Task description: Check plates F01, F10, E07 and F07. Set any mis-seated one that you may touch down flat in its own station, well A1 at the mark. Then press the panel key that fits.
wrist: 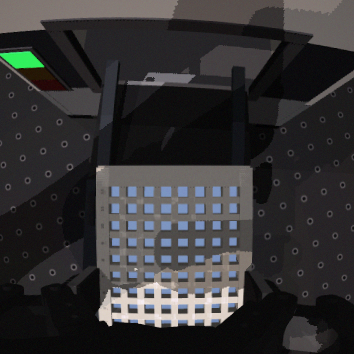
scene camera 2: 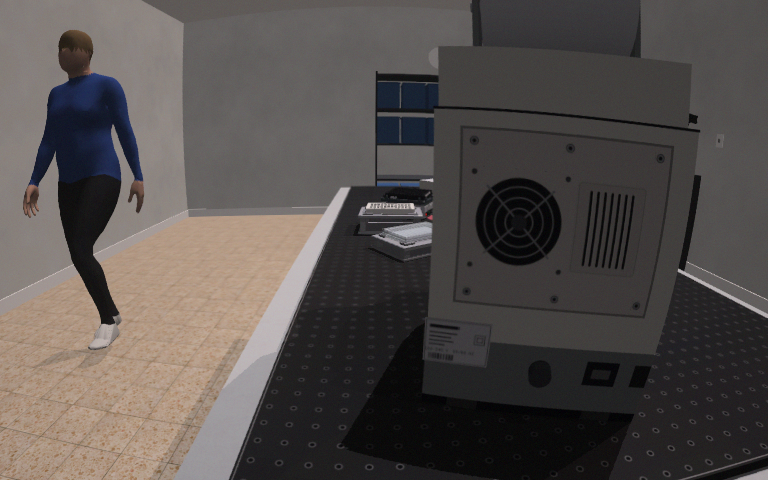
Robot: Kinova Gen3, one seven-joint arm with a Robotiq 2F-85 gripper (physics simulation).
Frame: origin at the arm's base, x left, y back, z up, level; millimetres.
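Seen in the pictures: gripper, between the fingertips: [wrist: 171, 286].
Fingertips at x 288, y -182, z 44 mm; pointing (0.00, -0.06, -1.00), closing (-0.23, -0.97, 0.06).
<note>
Offsets run from my fingertips to a thing's top centre. "pt": to the spot under its first point. Level surfaces: height alone.
In the wrist view my gripper [wrist: 171, 286] is shut on a pale plate @(dx +2, dy -2, dz +6 mm) [wrist: 175, 176], with one finger at each side near its lower end. The plate has a grid of square blue wells, and small marks run along its left edge; I cannot read which plate it is. Two dark parallel rails [wrist: 109, 115] [wrist: 239, 115] reach away past its far edge. In the scene view a white welled plate @(dx -379, dy -253, dz -66 mm) [scene camera 2: 390, 206] sits on a grey station, and a pale plate @(dx -204, dy -188, dz -83 mm) [scene camera 2: 408, 232] sits on a light device. Their labels are unreadable. My gripper and the panel key do not show in the scene view.
A large grey instrument @(pt dx +351, dy -123, dz -27 mm) [scene camera 2: 515, 322] hides much of the black perforated bench @(dz -128 mm) [scene camera 2: 334, 316] in the scene view. A person in blue [scene camera 2: 87, 130] is on the floor at left. A lit green indicator @(pt dx +144, dy +58, dz +8 mm) [wrist: 22, 59] and a dark frame @(pt dx +121, dy -28, dz +39 mm) [wrist: 175, 25] are beyond the rails.
</note>
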